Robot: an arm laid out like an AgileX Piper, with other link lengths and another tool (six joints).
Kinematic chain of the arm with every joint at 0, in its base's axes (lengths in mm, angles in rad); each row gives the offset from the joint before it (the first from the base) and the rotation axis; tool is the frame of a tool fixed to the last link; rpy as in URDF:
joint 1: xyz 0 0 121.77 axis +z
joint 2: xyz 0 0 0 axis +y
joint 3: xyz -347.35 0 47.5 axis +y
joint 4: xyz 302.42 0 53.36 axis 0.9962 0 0.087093
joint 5: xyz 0 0 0 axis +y
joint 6: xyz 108.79 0 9.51 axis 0.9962 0 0.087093
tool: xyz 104.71 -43 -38.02 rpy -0.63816 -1.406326 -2.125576
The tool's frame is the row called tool.
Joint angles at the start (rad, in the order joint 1, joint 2, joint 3, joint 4, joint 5, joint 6): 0.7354 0.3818 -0.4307 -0.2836 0.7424 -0.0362
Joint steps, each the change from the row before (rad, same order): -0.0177 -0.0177 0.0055 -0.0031 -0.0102 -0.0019; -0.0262 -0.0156 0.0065 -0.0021 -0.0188 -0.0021; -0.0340 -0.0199 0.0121 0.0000 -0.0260 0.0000; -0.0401 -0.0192 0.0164 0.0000 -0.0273 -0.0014; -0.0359 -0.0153 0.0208 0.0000 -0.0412 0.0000; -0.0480 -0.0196 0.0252 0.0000 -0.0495 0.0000; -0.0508 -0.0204 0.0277 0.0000 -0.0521 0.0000; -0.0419 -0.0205 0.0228 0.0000 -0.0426 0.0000; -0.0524 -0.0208 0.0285 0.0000 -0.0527 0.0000; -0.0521 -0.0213 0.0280 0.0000 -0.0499 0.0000
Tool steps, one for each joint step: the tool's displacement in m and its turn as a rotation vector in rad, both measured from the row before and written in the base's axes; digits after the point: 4 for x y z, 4 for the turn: 0.0001 -0.0035 0.0018 0.0106 -0.0195 -0.0143; 0.0010 -0.0036 0.0023 0.0138 -0.0234 -0.0202; 0.0008 -0.0042 0.0013 0.0195 -0.0263 -0.0267; 0.0007 -0.0052 -0.0004 0.0151 -0.0246 -0.0318; 0.0019 -0.0029 -0.0008 0.0176 -0.0292 -0.0243; 0.0020 -0.0046 -0.0007 0.0202 -0.0367 -0.0341; 0.0018 -0.0051 -0.0011 0.0188 -0.0384 -0.0361; 0.0008 -0.0045 -0.0003 0.0156 -0.0353 -0.0299; 0.0011 -0.0056 -0.0011 0.0153 -0.0401 -0.0375; 0.0004 -0.0059 -0.0011 0.0128 -0.0391 -0.0380
